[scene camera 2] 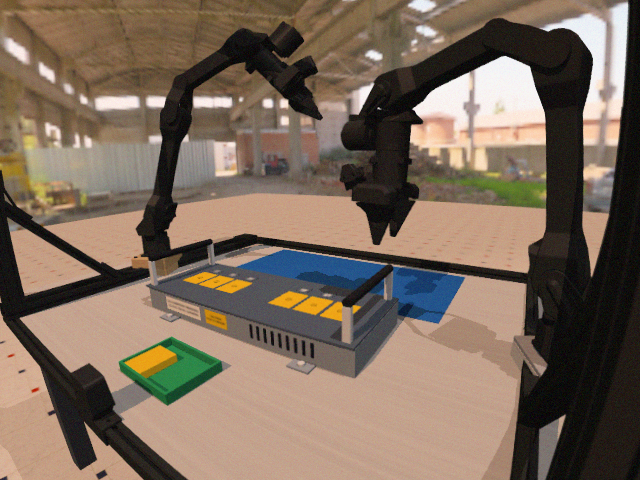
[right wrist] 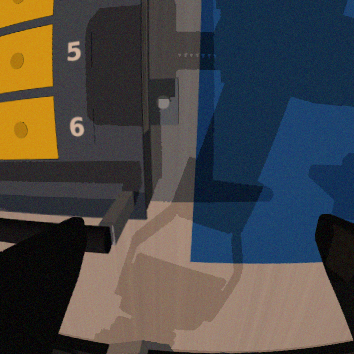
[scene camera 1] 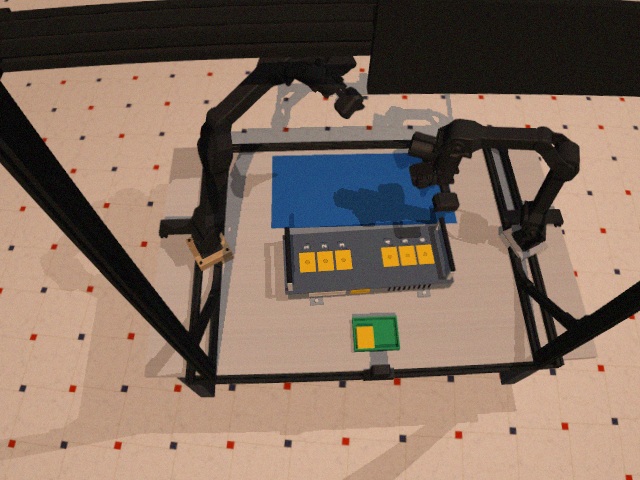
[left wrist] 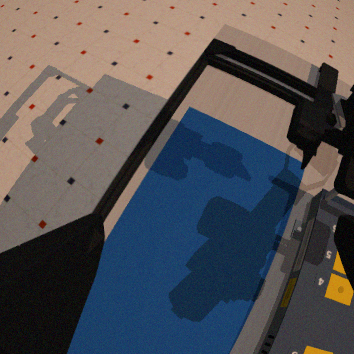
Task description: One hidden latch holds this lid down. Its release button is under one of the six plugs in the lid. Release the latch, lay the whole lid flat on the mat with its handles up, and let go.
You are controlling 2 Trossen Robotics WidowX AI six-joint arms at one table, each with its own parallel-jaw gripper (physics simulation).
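Frame: origin at the left arm's base, x left, y back, z up, level; millimetres.
Seen in the pictures: left gripper, fingertip midpoint: (scene camera 2: 319, 114) (left wrist: 225, 229); right gripper, fingertip midpoint: (scene camera 2: 385, 240) (right wrist: 203, 229) (scene camera 1: 432, 198) (left wrist: 326, 178); left arm's base at its link origin: (scene camera 1: 208, 245); right arm's base at its link origin: (scene camera 1: 525, 238) (left wrist: 352, 112).
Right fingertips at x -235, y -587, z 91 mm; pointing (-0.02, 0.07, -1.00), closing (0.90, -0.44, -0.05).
Pixels of each thing's top centre, then the offset from my right fingertips to it. Level surfaces: height alone.
- blue mat at its surface level: dz -136 mm
- green tray at its top centre: (scene camera 2: 168, 361) (scene camera 1: 376, 332) dx -213, dy +315, dz -121 mm
- yellow block at its top centre: (scene camera 2: 150, 358) (scene camera 1: 365, 337) dx -209, dy +346, dz -121 mm
The grey lid (scene camera 1: 366, 259) (scene camera 2: 270, 295) (right wrist: 77, 88) (left wrist: 309, 316) sits on its box in front of the blue mat (scene camera 1: 318, 190) (scene camera 2: 432, 295) (left wrist: 158, 246) (right wrist: 298, 140). Six yellow plugs sit in it, three on the left (scene camera 1: 325, 261) and three on the right (scene camera 1: 408, 255); plugs 5 (right wrist: 28, 60) and 6 (right wrist: 28, 128) show in the right wrist view. A black handle stands at each end (scene camera 2: 368, 285) (scene camera 2: 180, 250). My right gripper (scene camera 1: 446, 202) (scene camera 2: 385, 233) (left wrist: 326, 178) is open and empty, pointing down above the lid's back right corner. My left gripper (scene camera 1: 349, 102) (scene camera 2: 313, 111) is open and empty, high beyond the mat's far edge.
A green tray (scene camera 1: 387, 333) (scene camera 2: 190, 371) holding a yellow block (scene camera 1: 365, 337) (scene camera 2: 151, 359) lies in front of the box. A black frame (scene camera 1: 318, 145) (scene camera 2: 413, 262) runs round the table.
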